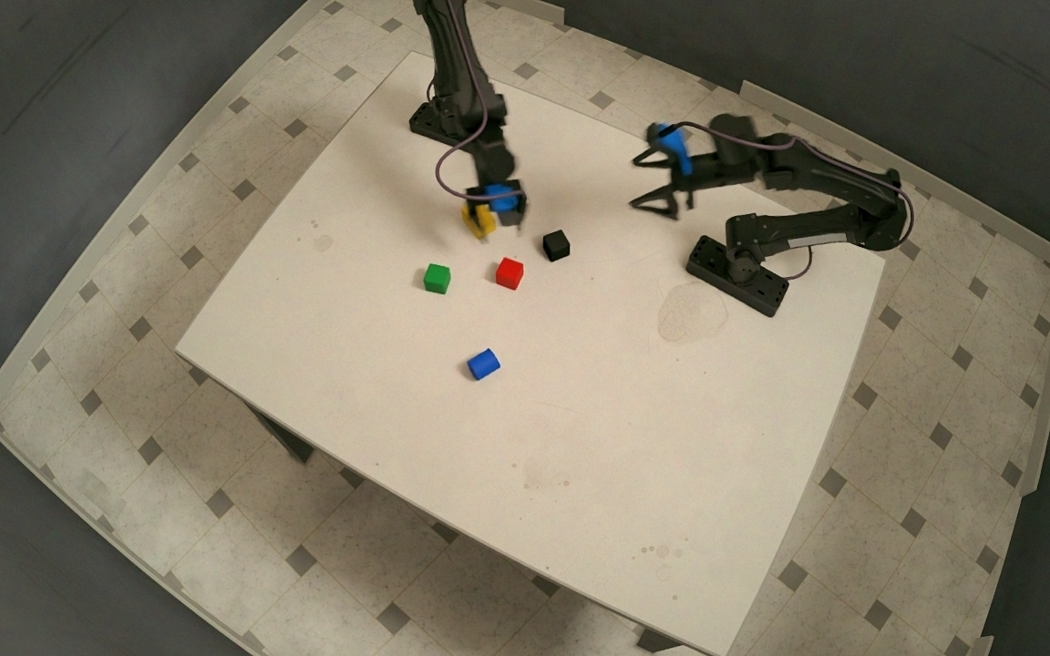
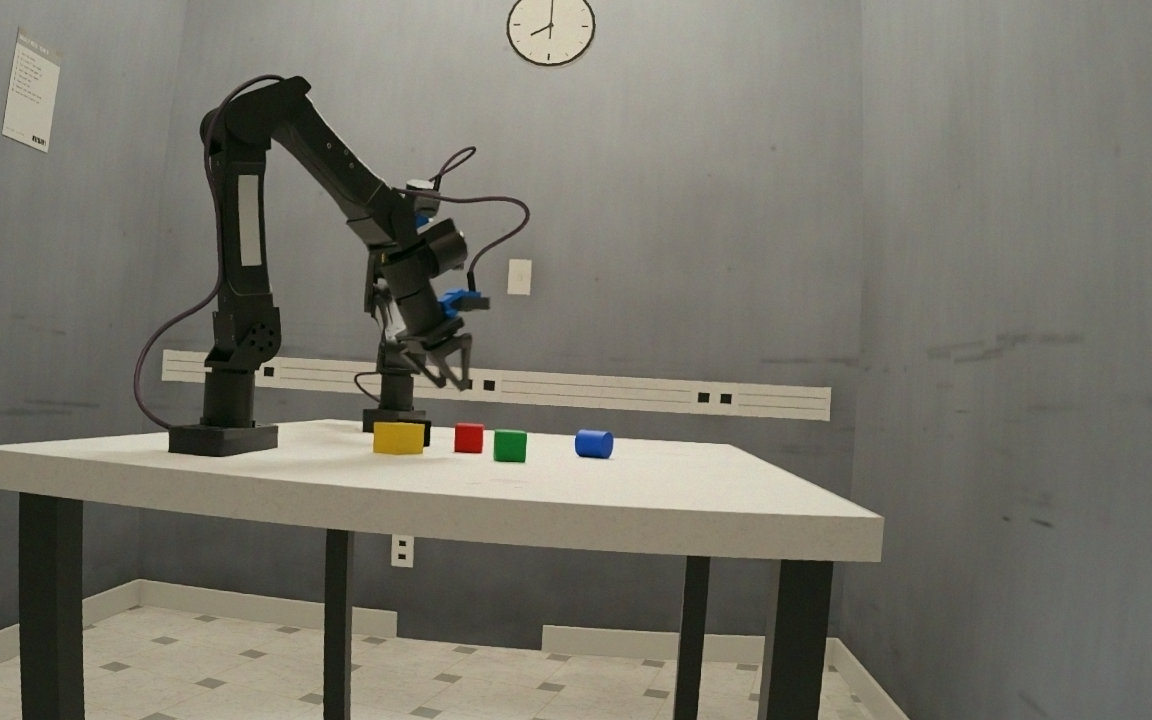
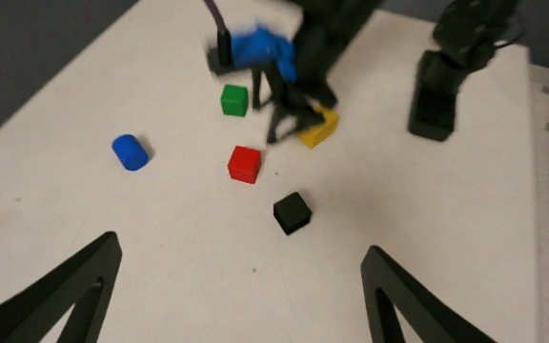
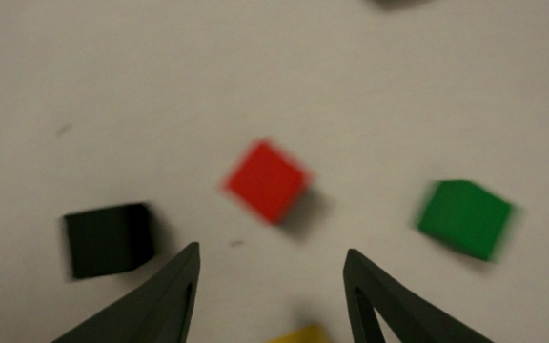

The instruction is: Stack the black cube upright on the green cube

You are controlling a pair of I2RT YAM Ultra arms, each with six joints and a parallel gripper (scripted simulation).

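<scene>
Right now my right hand is 80 mm above the black cube, 70 mm to the right of it and 70 mm past it. Also, from my right hand: red cube (80 mm below, 30 mm to the left, 30 mm ahead); green cube (110 mm ahead, 80 mm to the right, 80 mm below); yellow cube (90 mm to the right, 80 mm below, 40 mm behind).
</scene>
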